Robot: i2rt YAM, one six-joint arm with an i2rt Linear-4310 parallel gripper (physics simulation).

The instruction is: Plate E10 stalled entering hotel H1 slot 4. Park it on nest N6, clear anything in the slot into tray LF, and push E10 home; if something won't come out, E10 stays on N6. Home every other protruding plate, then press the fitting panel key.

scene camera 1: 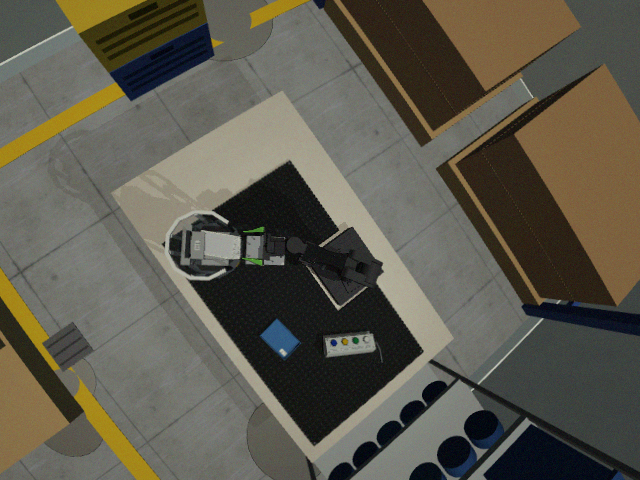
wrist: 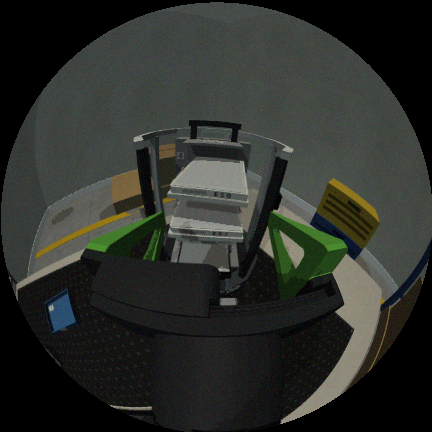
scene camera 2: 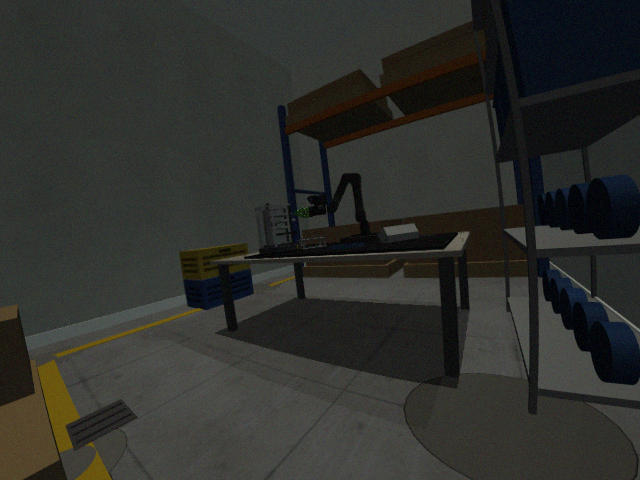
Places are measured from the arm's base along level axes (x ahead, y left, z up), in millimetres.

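Pixels of known places: gripper, fingertip midpoint: [scene camera 1: 242, 245] [wrist: 216, 217] [scene camera 2: 295, 214]; arm's base, link origin: [scene camera 2: 365, 235].
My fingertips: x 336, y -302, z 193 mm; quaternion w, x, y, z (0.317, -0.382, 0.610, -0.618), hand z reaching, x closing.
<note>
Ahead of a thing's pixels: the offset from my fingertips to its top centre. Level surfaces: height alone.
Hotel H1 {dx +120, dy -63, dz +78 mm} [scene camera 1: 199, 212] [scene camera 2: 264, 227] [wrist: 280, 197] stands at the table's far end, with a "4" on its back in the wrist view. Plate E10 {dx +80, dy -44, dz +13 mm} [scene camera 1: 222, 245] [wrist: 210, 176], its label faintly legible, sits uppermost and sticks out towards me. A second white plate {dx +72, dy -32, dz -30 mm} [wrist: 206, 217] protrudes below it; its label is not legible. My gripper [scene camera 1: 249, 246] [scene camera 2: 301, 212] [wrist: 216, 217] is open before the hotel, its green fingers either side of the plates and apart from them. A low wire-like stand, perhaps nest N6, shows in scene camera 2. Any object inside slot 4 is hidden.
A blue tray {dx +58, dy +424, dz -214 mm} [scene camera 1: 279, 338] [wrist: 61, 311] with a small white label lies on the black mat {dz -231 mm} [scene camera 1: 232, 304]. The key panel {dx -192, dy +600, dz -147 mm} [scene camera 1: 349, 344] [scene camera 2: 399, 232] has blue, yellow, green and white keys. The arm's base stands at the mat's edge.
</note>
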